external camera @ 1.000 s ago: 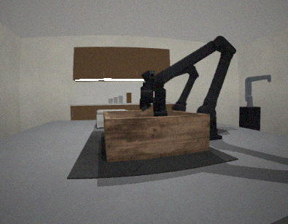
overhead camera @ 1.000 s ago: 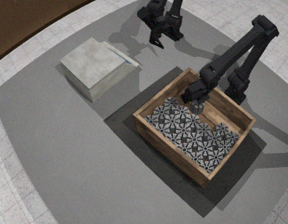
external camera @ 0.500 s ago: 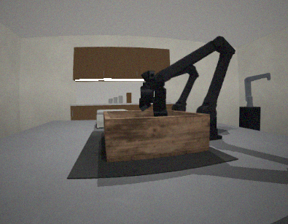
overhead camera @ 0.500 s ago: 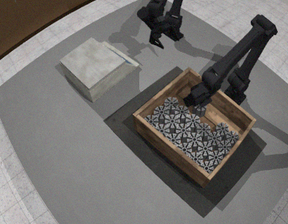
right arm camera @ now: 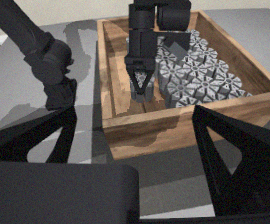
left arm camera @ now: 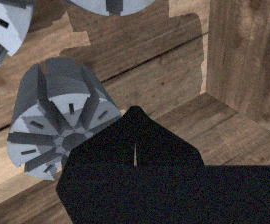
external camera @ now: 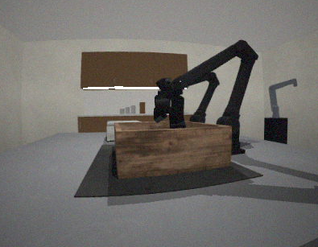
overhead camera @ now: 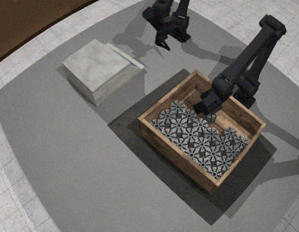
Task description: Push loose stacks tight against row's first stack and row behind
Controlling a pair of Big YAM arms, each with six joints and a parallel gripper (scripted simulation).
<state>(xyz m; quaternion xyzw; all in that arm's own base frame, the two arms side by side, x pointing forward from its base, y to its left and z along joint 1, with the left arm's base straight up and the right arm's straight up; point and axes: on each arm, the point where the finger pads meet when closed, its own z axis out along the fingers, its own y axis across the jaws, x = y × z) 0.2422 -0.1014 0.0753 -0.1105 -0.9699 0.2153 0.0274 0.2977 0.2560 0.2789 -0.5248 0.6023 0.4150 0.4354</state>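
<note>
Right now my left hand is 10 cm to the right of the wooden crate, 8 cm short of it and 3 cm above it. Also, from my left hand: pale grey box 51 cm to the right, 31 cm ahead; dark mat 11 cm ahead, 10 cm to the left, 7 cm below.
</note>
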